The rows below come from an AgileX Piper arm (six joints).
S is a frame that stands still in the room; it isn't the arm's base.
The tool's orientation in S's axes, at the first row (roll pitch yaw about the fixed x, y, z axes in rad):
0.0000 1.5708 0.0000
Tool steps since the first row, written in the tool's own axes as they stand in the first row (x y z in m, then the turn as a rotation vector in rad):
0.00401 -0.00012 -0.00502 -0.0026 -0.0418 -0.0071
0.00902 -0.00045 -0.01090 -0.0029 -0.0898 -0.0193
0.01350 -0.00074 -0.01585 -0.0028 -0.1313 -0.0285
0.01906 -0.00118 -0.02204 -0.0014 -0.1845 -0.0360
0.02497 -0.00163 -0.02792 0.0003 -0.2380 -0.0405
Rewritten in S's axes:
-0.00502 -0.00012 -0.00401 -0.0071 -0.0418 0.0026
-0.01090 -0.00045 -0.00902 -0.0193 -0.0898 0.0029
-0.01585 -0.00074 -0.01350 -0.0285 -0.1313 0.0028
-0.02204 -0.00118 -0.01906 -0.0360 -0.1845 0.0014
-0.02792 -0.00163 -0.02497 -0.0405 -0.2380 -0.0003

